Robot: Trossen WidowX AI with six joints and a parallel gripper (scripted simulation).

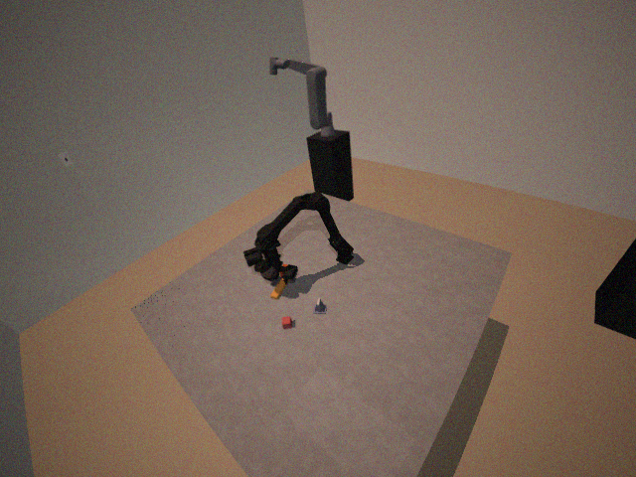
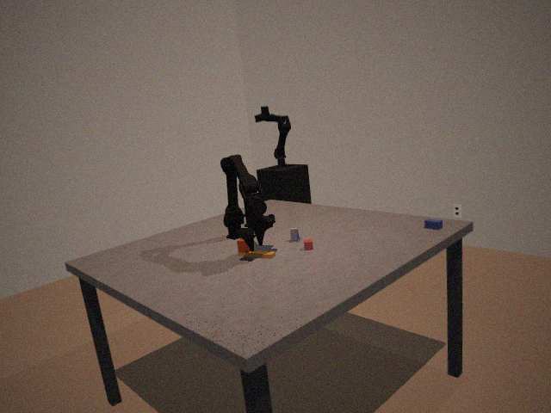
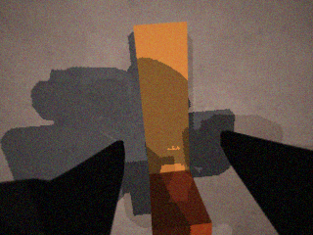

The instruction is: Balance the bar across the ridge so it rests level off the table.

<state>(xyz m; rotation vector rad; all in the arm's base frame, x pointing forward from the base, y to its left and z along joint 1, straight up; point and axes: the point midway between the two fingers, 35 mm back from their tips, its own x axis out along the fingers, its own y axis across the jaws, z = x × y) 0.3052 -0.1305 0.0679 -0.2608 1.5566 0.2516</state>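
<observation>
The red cube is 13 cm ahead of my gripper tip, 17 cm to the left of it and 2 cm below it. From my gripper tip the other things lie so: blue block (43 cm ahead, 63 cm to the left, 2 cm below).
</observation>
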